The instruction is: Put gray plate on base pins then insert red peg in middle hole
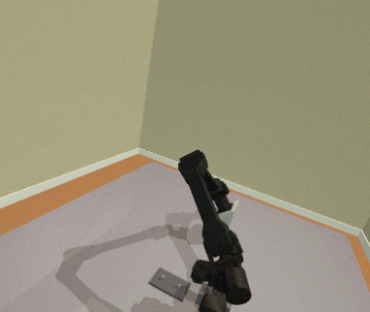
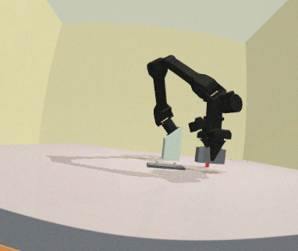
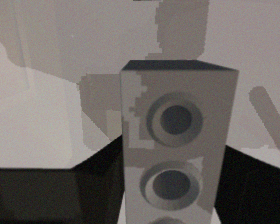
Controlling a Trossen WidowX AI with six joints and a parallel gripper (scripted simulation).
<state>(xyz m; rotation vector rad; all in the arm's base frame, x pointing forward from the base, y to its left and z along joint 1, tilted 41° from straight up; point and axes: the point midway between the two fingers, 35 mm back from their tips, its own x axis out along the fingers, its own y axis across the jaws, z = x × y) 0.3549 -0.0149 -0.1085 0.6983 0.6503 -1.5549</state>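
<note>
Right now the pin base is 20 mm behind my gripper tip, 140 mm to the right of it and 30 mm below it. The rest, counted from my gripper tip: red peg (120 mm behind, 40 mm to the left); gray plate (30 mm above).
</note>
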